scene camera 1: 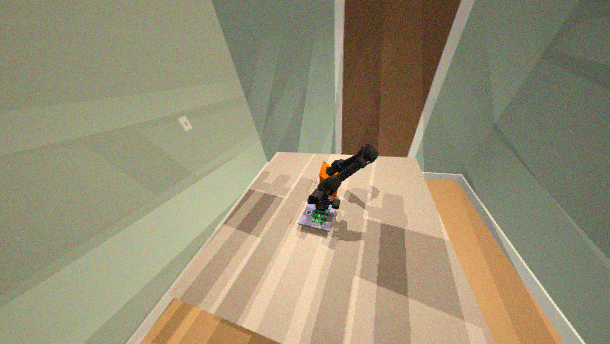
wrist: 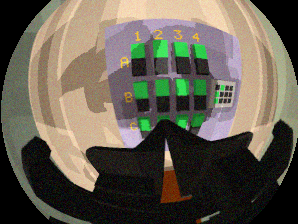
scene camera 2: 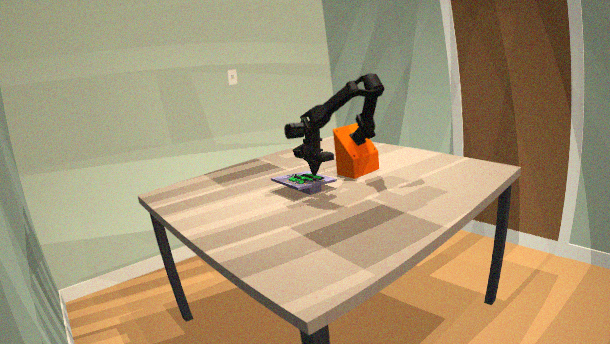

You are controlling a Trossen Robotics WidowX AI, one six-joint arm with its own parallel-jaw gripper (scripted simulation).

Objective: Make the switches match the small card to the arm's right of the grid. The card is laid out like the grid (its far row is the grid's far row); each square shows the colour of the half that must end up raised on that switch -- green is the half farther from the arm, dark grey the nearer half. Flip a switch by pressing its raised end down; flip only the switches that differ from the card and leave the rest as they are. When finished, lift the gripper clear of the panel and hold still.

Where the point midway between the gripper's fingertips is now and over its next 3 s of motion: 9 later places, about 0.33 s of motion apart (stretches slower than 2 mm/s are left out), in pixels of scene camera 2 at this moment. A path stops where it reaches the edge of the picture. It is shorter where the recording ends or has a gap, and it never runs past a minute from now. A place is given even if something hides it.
My gripper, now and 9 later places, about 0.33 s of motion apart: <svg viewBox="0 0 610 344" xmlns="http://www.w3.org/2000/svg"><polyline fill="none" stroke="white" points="314,175 314,176 314,176 314,170 312,160 310,167 310,171 310,173 311,174 311,174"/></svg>
